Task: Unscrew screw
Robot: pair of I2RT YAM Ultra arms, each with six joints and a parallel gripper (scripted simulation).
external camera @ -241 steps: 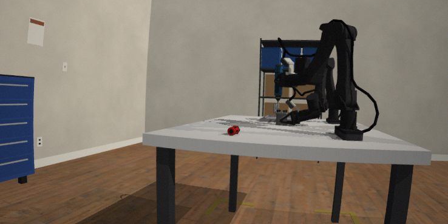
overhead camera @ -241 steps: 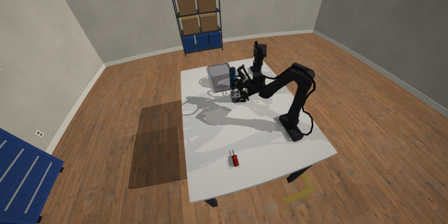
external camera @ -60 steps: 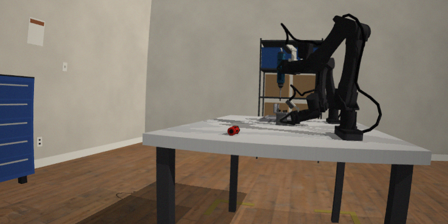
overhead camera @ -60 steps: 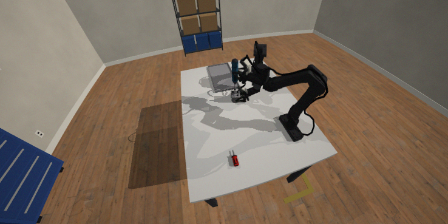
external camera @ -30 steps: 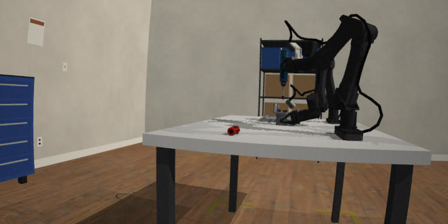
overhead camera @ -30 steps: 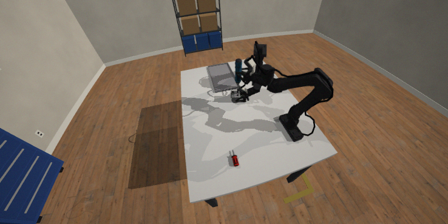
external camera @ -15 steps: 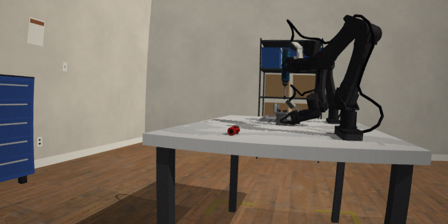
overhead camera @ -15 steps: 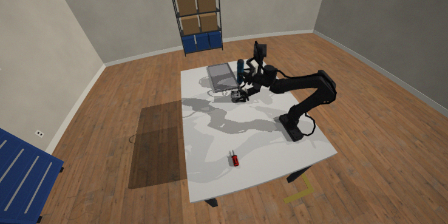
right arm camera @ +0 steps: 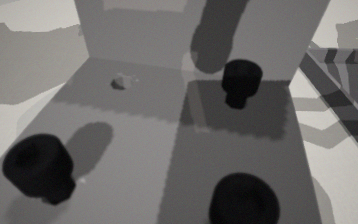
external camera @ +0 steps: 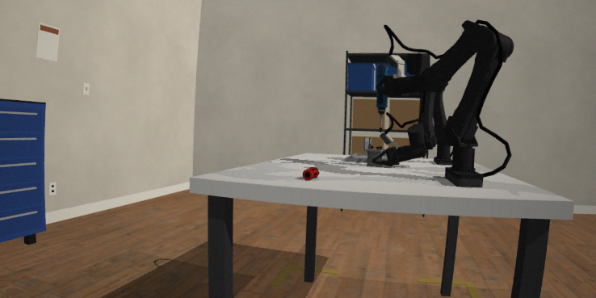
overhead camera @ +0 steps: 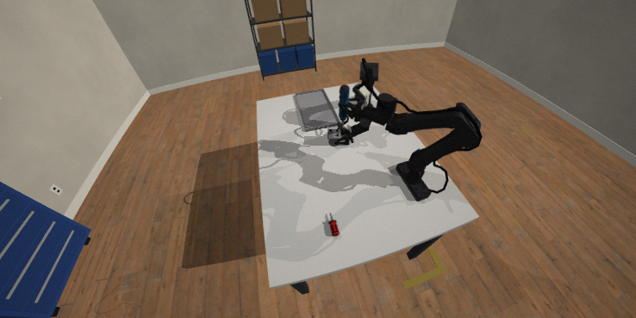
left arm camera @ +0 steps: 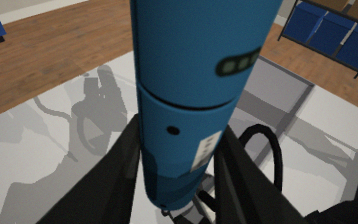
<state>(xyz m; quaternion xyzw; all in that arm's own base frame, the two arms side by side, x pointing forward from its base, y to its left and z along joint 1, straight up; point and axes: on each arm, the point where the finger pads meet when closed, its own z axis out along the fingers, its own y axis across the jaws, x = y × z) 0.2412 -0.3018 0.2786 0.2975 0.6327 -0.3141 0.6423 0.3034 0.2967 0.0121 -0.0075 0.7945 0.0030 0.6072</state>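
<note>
The joint module lies 10 mm above my right hand. From my right hand the other things lie so: bit: 20 mm behind, 60 mm to the left, 150 mm above; flat grey tray: 40 mm ahead, 340 mm to the right, 20 mm below; grey bracket: 50 mm above.
</note>
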